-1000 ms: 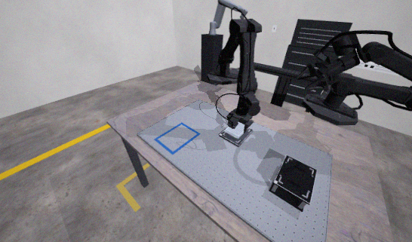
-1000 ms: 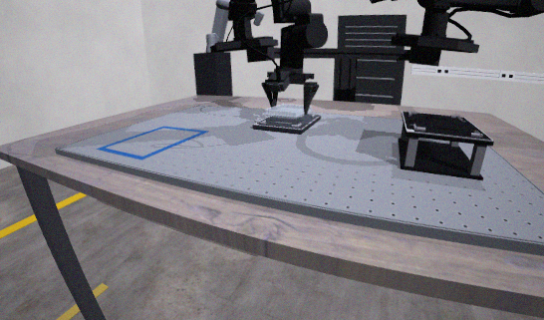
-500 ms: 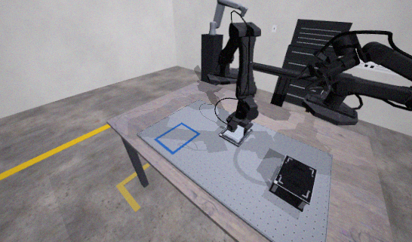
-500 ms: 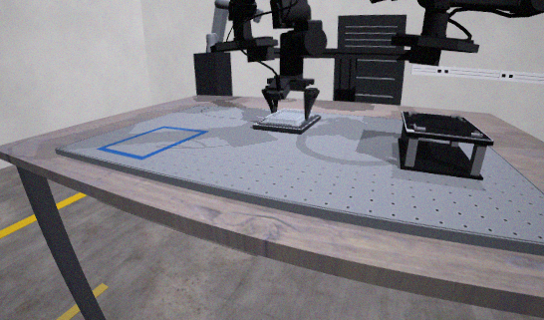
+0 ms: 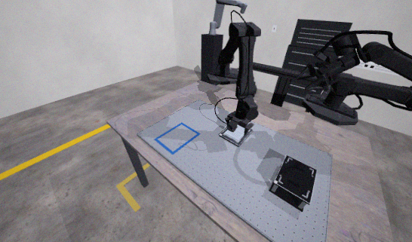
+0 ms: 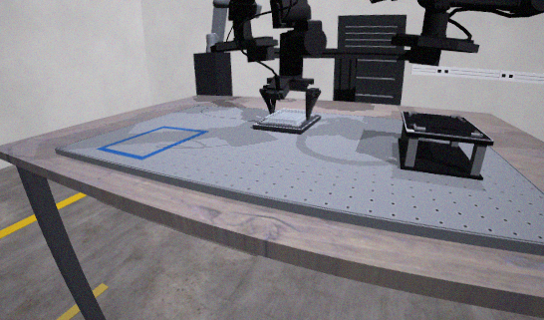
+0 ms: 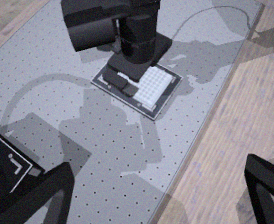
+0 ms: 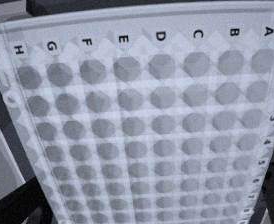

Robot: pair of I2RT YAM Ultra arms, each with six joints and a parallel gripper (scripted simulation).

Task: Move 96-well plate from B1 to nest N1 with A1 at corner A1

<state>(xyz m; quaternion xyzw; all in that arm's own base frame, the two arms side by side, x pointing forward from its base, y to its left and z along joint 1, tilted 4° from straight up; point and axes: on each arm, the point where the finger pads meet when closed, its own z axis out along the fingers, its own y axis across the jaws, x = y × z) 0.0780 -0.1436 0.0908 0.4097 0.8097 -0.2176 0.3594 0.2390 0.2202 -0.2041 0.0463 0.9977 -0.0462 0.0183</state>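
Now: right hand right at the white 96-well plate.
Right now the white 96-well plate is 14 cm ahead of my left hand, 20 cm to the right of it and 30 cm below it.
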